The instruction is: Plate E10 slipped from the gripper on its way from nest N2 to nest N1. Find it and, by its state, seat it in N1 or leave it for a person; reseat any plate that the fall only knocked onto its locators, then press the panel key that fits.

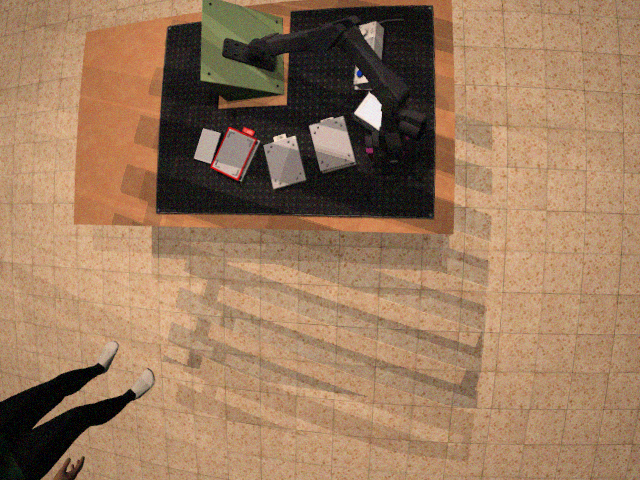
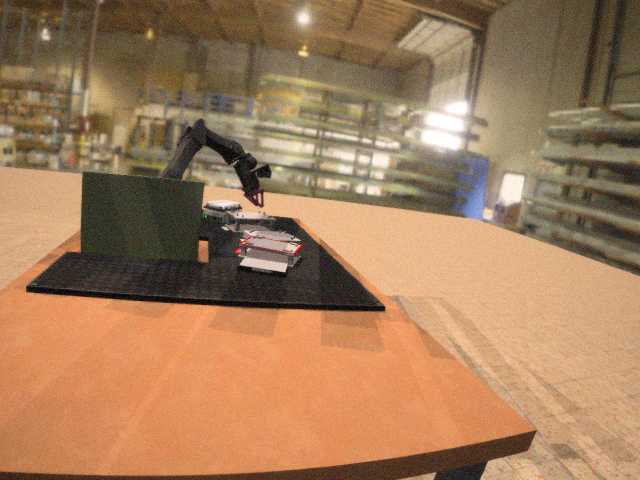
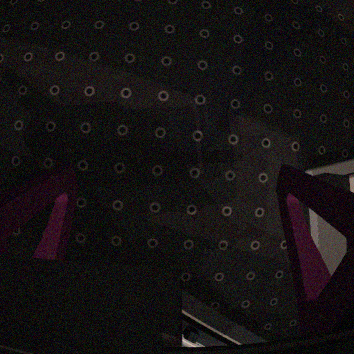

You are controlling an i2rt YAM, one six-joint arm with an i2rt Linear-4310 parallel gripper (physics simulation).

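Seen in the pictures: gripper, fingertip midpoint: [image 1: 386, 160] [image 2: 259, 206] [image 3: 176, 175]; arm's base, link origin: [image 1: 249, 55] [image 2: 157, 214].
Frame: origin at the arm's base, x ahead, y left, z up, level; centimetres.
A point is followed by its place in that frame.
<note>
My gripper [image 1: 387, 145] [image 2: 254, 198] {z -2.1, x 36.9, y 48.2 cm} [image 3: 176, 175] {z -2.1, x 36.9, y 48.2 cm} is open and empty above the black mat, right of the pale nests. A nest with a red frame [image 1: 217, 155] [image 2: 300, 249] holds a grey plate-like top. Two other pale nests or plates, one in the middle [image 1: 284, 161] {z -6.1, x 37.2, y 13.0 cm} and one further right [image 1: 332, 144] {z -2.8, x 31.9, y 30.1 cm}, stand beside it. A white plate [image 1: 368, 111] {z -1.4, x 20.9, y 41.9 cm} [image 2: 223, 205] {z -1.6, x 21.1, y 38.4 cm} sits on a dark base near the arm. The key panel [image 1: 376, 38] {z -1.0, x -4.9, y 44.1 cm} shows a blue key [image 1: 359, 73] {z -1.6, x 7.5, y 38.6 cm}; the arm covers part of it. Labels are too small to read, so I cannot tell which is E10, N1 or N2.
A flat pale grey piece [image 1: 207, 145] {z -7.1, x 30.7, y -17.5 cm} [image 2: 263, 264] {z -7.0, x 30.5, y -17.9 cm} lies left of the red-framed nest. A green upright board [image 1: 242, 77] {z 1.9, x 8.8, y -1.3 cm} [image 2: 142, 217] {z 1.5, x -2.2, y -12.9 cm} stands beside the arm's base. The black mat [image 1: 206, 198] {z -8.4, x 50.5, y -17.6 cm} [image 2: 155, 289] {z -8.5, x 5.0, y -36.9 cm} lies on a wooden table [image 1: 116, 103] {z -9.7, x 10.2, y -63.6 cm} [image 2: 232, 387] {z -9.8, x 19.5, y -68.8 cm}. A person's legs show lower left.
</note>
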